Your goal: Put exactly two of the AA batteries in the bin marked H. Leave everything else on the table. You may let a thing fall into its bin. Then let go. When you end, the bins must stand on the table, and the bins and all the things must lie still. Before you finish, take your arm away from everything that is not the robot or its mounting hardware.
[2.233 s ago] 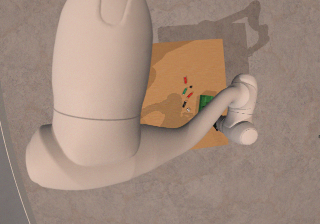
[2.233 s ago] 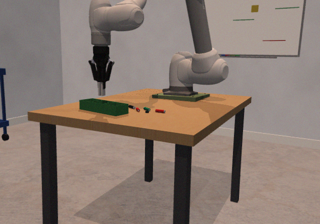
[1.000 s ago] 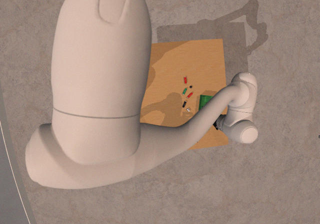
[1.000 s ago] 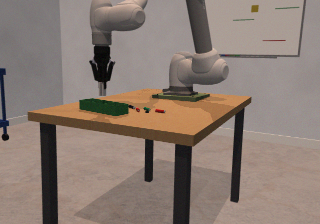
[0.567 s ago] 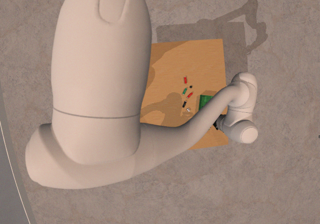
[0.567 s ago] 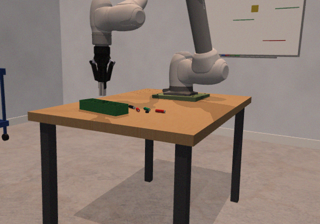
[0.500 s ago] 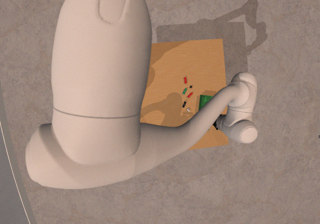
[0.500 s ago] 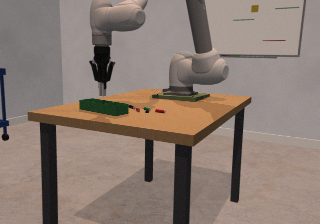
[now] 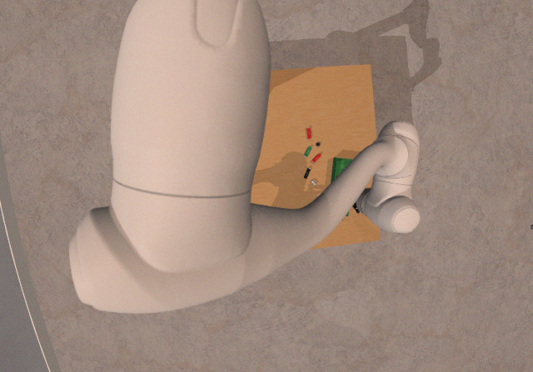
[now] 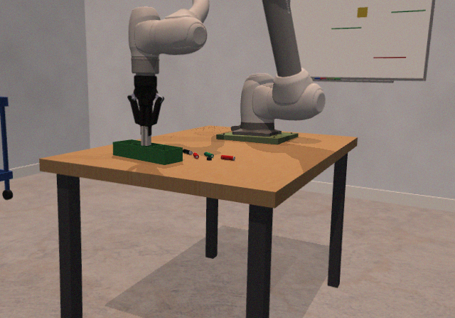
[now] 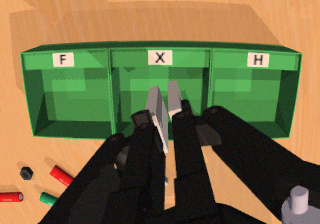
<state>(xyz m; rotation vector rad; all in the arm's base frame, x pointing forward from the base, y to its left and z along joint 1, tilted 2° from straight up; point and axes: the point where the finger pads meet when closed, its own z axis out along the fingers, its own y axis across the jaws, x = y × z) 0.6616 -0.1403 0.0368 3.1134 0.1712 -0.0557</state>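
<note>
Right now the green bin row is 1 cm to the left of my hand and 5 cm below it. Round my hand: small white block 12 cm behind, 4 cm to the left, 7 cm below; green AA battery 13 cm behind, 17 cm to the left, 7 cm below; black AA battery 14 cm behind, 8 cm to the left, 7 cm below.
</note>
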